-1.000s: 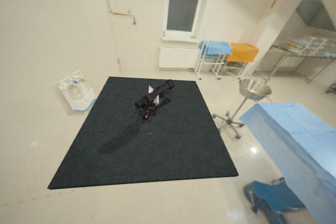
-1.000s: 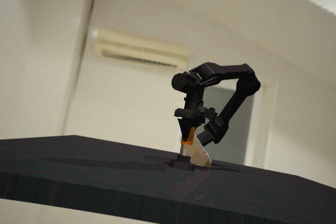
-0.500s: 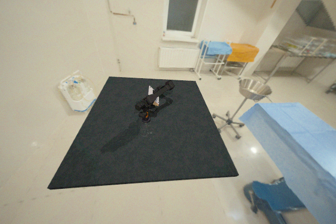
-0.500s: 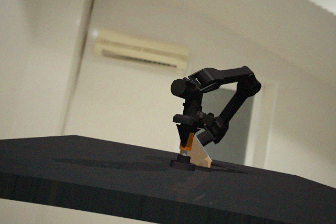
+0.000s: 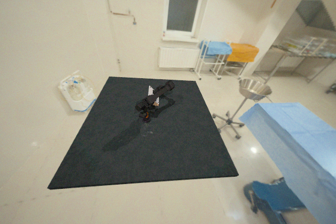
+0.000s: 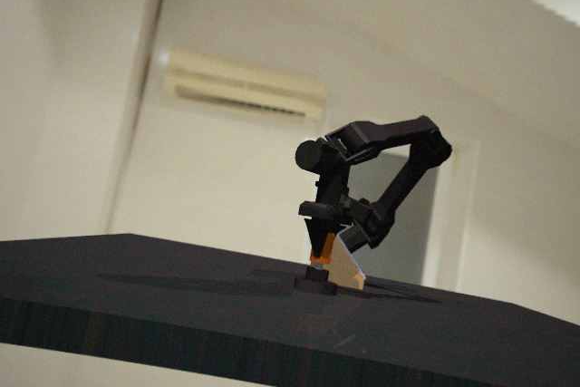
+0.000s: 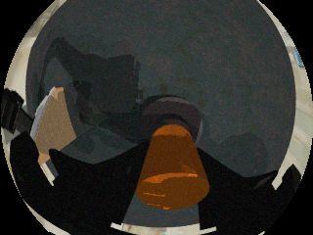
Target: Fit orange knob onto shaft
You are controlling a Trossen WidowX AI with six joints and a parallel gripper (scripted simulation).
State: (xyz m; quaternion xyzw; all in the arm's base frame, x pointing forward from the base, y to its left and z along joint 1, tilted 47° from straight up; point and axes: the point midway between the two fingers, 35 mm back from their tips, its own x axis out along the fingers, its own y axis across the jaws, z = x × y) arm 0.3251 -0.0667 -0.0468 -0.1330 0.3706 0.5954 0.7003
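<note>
My gripper tip is 3 cm above the round black pedestal. Round my gripper tip: orange knob (3 cm above).
</note>
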